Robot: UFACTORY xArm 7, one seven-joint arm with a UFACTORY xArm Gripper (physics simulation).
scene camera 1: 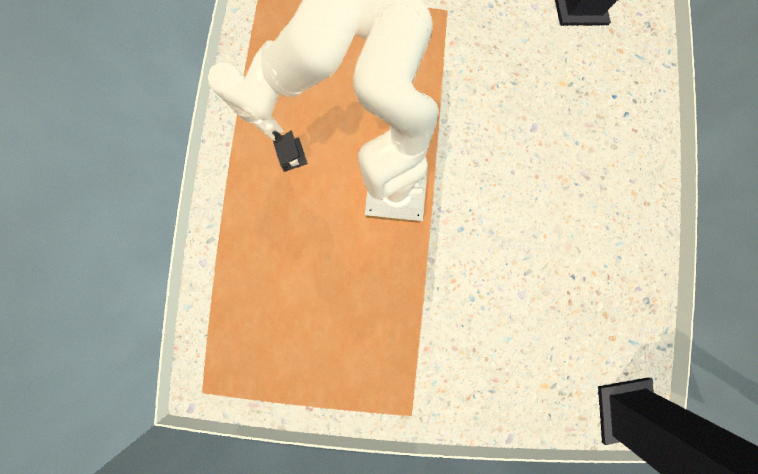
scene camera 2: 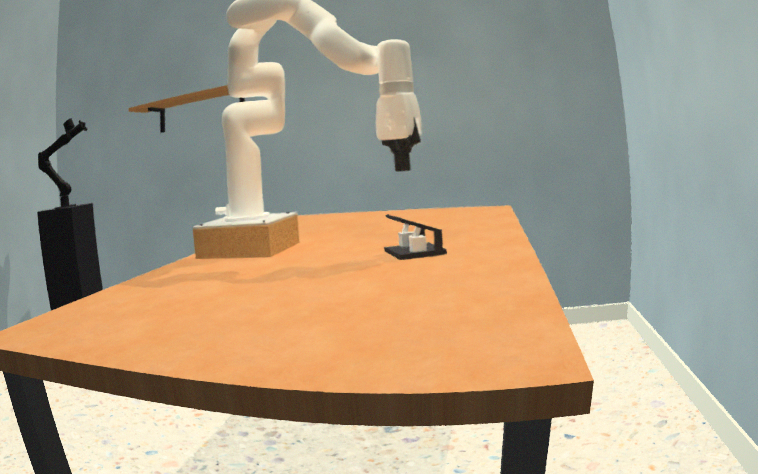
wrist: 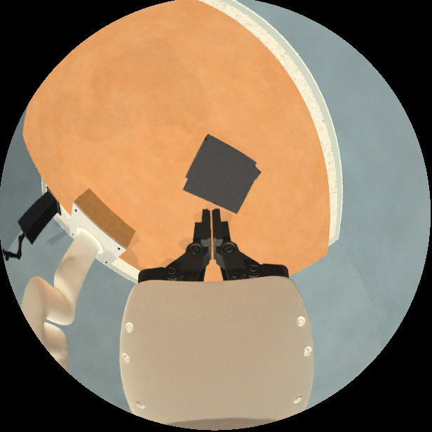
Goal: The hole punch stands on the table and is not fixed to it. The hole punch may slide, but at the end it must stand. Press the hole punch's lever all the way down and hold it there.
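The black hole punch stands upright on the orange table. In scene camera 2 its flat black lever is raised and slopes up to the left from the hinge post on the right, above two white blocks on the black base. My gripper is shut and empty. It points down and hangs well above the lever, apart from it, over its raised left part in scene camera 2. In scene camera 1 the fingertips are mostly hidden by the gripper's body.
My arm's base plate sits on a brown block left of the punch in scene camera 2. A black pedestal with a small black arm stands beyond the table. A wooden shelf is on the wall behind.
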